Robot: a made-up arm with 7 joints.
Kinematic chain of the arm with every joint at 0, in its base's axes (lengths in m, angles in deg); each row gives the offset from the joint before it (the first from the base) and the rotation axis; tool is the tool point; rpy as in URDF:
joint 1: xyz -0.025 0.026 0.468 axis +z
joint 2: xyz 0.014 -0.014 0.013 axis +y
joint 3: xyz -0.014 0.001 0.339 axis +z
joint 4: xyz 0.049 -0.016 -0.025 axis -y
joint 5: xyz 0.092 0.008 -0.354 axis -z
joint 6: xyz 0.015 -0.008 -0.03 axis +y
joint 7: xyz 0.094 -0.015 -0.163 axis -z
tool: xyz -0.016 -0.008 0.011 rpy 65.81 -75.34 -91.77
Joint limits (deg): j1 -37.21..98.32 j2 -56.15..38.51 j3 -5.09..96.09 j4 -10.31..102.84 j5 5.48..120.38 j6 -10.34..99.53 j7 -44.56..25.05
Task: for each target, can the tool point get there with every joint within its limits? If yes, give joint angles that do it. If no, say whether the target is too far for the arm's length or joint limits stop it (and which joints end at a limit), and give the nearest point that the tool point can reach.
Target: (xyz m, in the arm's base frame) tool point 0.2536 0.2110 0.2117
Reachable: yes | joints -1.23 31.25 41.74 32.44 67.38 4.96 -19.29
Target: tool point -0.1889 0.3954 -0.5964
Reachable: no: too far | nearest point -0.1121 0.3200 0.1358 | short by 0.740 m
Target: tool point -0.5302 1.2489 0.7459
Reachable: no: too far | nearest point -0.3179 0.7666 0.6725 | short by 0.532 m
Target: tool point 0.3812 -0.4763 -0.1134
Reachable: no: joint limits stop it (at a limit: joint 1, joint 2, joint 5, joint 7) | nearest point 0.2954 -0.3487 0.1914 | short by 0.341 m
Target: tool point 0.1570 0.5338 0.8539
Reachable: yes | joints 26.80 -12.32 40.02 82.51 55.17 45.00 -31.88
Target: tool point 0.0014 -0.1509 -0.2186
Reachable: no: joint limits stop it (at a limit: joint 1, joint 2, joint 5, joint 7) | nearest point 0.0584 -0.1449 0.1374 | short by 0.361 m
